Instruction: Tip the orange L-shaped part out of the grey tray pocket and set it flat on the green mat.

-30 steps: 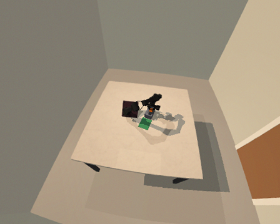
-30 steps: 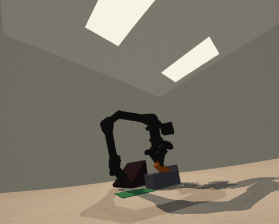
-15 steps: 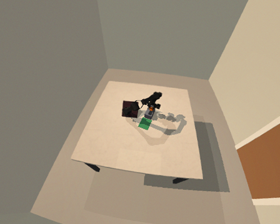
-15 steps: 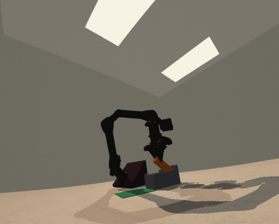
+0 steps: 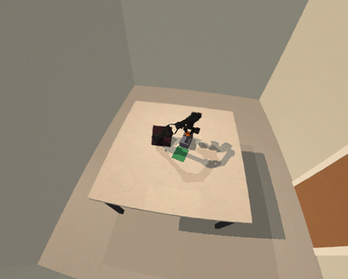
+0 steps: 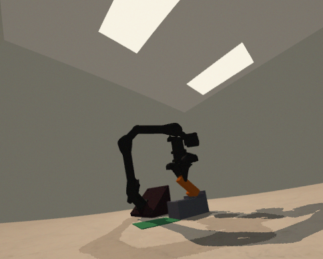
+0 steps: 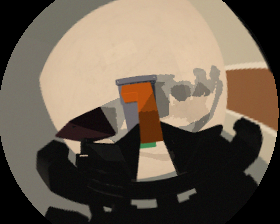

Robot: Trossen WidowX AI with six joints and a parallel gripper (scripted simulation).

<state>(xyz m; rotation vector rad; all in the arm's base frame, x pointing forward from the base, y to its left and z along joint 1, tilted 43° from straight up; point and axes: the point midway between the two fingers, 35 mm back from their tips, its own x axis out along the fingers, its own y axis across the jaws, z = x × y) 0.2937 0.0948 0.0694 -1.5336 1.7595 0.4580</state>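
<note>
Right now the green mat is 15 cm below my gripper tip, 13 cm to the right of it and 6 cm behind it. Also, from my gripper tip: orange L-shaped part: 3 cm to the left, 3 cm below.
</note>
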